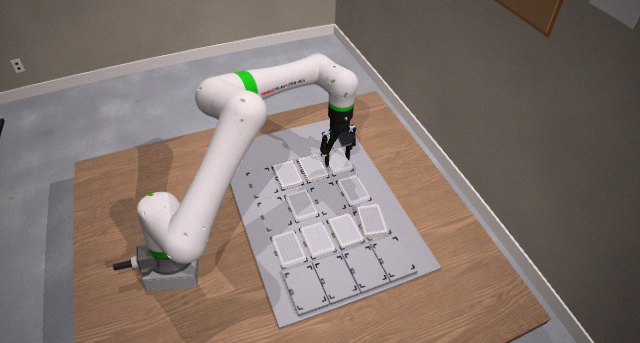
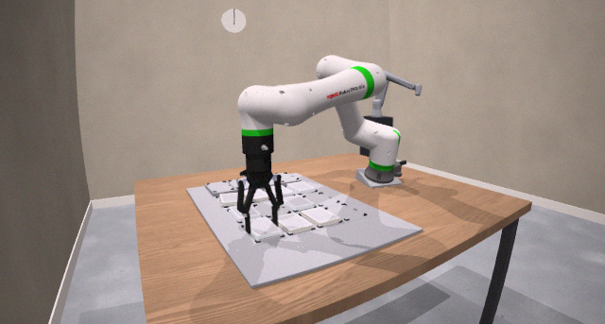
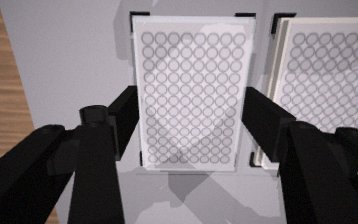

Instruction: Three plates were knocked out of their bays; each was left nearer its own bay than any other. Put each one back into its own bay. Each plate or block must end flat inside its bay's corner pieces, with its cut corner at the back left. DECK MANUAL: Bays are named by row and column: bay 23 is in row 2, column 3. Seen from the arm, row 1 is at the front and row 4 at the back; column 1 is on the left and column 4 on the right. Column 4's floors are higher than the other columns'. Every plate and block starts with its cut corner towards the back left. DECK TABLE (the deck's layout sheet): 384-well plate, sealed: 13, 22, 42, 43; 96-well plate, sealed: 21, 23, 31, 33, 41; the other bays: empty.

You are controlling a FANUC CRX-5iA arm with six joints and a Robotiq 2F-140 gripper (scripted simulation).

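The sealed 384-well plate lies 10 mm ahead of my hand, 320 mm to the right of it and 20 mm below it.
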